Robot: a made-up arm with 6 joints. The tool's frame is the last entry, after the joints. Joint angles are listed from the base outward. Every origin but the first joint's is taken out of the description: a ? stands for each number. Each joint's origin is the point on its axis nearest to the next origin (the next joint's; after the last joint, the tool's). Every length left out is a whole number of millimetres.
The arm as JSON. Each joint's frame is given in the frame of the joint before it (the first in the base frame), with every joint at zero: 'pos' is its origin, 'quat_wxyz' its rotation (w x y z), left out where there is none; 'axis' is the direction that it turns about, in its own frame. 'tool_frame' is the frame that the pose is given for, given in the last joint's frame.
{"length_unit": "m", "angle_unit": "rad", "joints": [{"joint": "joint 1", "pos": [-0.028, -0.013, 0.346], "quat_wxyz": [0.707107, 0.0, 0.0, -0.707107], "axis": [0.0, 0.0, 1.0]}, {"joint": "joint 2", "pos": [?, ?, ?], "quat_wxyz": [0.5, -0.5, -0.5, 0.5], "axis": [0.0, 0.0, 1.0]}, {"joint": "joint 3", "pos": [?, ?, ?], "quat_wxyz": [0.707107, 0.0, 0.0, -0.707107], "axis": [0.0, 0.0, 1.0]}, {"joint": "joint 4", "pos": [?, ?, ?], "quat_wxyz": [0.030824, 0.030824, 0.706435, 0.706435], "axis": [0.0, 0.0, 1.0]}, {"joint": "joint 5", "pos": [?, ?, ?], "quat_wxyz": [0.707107, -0.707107, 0.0, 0.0], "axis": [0.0, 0.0, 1.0]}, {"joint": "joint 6", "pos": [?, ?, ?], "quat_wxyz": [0.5, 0.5, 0.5, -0.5], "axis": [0.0, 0.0, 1.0]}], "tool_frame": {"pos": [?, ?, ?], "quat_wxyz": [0.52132, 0.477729, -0.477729, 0.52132]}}
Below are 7 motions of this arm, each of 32 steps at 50 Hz.
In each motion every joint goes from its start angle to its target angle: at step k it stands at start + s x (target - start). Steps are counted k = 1, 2, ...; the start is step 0. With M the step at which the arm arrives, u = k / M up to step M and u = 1 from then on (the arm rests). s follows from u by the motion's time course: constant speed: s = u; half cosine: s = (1 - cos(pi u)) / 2; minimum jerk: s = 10 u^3 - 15 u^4 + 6 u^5.
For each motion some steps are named. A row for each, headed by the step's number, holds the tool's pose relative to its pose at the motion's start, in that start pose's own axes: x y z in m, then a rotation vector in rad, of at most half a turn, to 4 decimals.
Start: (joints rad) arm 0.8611 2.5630 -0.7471 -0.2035 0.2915 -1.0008
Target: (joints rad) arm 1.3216 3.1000 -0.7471 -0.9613 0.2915 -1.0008
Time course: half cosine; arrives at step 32
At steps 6, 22, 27, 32:
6: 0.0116 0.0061 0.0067 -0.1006 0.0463 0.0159
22: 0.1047 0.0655 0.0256 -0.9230 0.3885 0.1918
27: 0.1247 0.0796 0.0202 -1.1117 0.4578 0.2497
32: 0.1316 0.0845 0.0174 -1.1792 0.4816 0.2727

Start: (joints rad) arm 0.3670 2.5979 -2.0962 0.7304 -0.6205 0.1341
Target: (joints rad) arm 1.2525 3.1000 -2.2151 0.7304 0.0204 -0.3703
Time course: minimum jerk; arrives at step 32
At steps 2, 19, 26, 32:
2: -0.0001 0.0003 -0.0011 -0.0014 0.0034 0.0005
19: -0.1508 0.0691 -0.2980 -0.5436 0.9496 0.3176
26: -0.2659 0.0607 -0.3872 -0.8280 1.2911 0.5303
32: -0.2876 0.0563 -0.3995 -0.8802 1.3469 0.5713

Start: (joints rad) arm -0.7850 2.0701 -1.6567 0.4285 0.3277 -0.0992
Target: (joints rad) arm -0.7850 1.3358 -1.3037 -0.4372 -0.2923 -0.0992
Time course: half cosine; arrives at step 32
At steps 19, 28, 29, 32:
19: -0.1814 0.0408 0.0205 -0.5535 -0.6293 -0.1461
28: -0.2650 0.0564 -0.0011 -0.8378 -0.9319 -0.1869
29: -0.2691 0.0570 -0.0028 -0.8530 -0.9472 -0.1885
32: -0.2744 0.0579 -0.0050 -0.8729 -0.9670 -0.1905

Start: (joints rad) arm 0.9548 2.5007 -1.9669 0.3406 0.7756 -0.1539
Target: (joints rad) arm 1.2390 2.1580 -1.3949 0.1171 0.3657 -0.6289
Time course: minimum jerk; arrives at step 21
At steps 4, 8, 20, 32:
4: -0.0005 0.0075 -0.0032 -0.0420 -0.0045 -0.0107
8: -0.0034 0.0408 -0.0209 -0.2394 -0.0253 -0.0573
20: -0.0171 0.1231 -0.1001 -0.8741 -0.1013 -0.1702
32: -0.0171 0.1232 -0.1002 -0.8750 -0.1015 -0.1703

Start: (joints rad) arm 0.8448 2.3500 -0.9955 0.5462 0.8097 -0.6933
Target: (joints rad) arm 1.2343 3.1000 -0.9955 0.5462 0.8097 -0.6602
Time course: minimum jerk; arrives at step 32
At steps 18, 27, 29, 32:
18: 0.1683 -0.0023 -0.0217 0.0156 0.5196 -0.0002
27: 0.2473 -0.0163 -0.0724 0.0535 0.8143 -0.0472
29: 0.2516 -0.0176 -0.0764 0.0567 0.8328 -0.0513
32: 0.2529 -0.0180 -0.0776 0.0577 0.8387 -0.0526

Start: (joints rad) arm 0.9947 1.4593 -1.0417 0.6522 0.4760 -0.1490
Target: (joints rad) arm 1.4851 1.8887 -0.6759 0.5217 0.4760 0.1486
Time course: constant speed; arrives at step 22
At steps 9, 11, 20, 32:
9: 0.0905 0.0013 -0.0706 0.0162 0.3749 -0.0748
11: 0.1062 0.0008 -0.0897 0.0131 0.4547 -0.1021
20: 0.1538 -0.0086 -0.1831 -0.0312 0.7886 -0.2711
32: 0.1593 -0.0128 -0.2041 -0.0476 0.8558 -0.3187

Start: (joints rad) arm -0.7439 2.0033 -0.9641 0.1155 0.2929 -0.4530
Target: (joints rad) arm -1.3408 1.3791 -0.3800 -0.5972 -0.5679 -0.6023
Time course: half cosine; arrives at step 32
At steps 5, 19, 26, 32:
5: -0.0092 -0.0090 -0.0088 -0.0124 -0.0393 -0.0462
19: -0.0897 -0.0502 -0.1128 -0.1969 -0.3720 -0.4892
26: -0.1162 -0.0408 -0.1623 -0.3168 -0.4948 -0.6708
32: -0.1226 -0.0347 -0.1768 -0.3579 -0.5300 -0.7227

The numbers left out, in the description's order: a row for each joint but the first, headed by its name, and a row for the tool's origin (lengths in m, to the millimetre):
joint 2: 0.006 -0.016 0.0
joint 3: -0.253 -0.035 0.0
joint 4: 0.072 0.259 0.0
joint 5: 0.022 -0.027 0.0
joint 6: -0.012 -0.028 0.0
tool: -0.01 -0.028 0.0

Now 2 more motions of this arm.
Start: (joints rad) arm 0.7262 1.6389 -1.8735 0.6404 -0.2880 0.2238
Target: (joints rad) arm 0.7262 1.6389 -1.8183 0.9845 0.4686 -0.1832
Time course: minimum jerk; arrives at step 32
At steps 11, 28, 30, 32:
11: 0.0067 -0.0034 -0.0093 -0.0122 0.1732 -0.0561
28: 0.0191 -0.0090 -0.0476 -0.0283 0.7701 -0.0319
30: 0.0191 -0.0090 -0.0483 -0.0282 0.7806 -0.0283
32: 0.0191 -0.0090 -0.0484 -0.0282 0.7823 -0.0277

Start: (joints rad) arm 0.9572 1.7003 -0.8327 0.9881 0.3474 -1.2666
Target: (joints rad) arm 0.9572 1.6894 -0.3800 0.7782 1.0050 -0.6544
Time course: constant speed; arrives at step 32
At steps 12, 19, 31, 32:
12: 0.0182 0.0118 -0.0486 0.1953 0.2828 0.2679
19: 0.0252 0.0205 -0.0791 0.3212 0.4756 0.3995
31: 0.0292 0.0386 -0.1343 0.5450 0.8499 0.5759
32: 0.0290 0.0403 -0.1390 0.5636 0.8835 0.5876

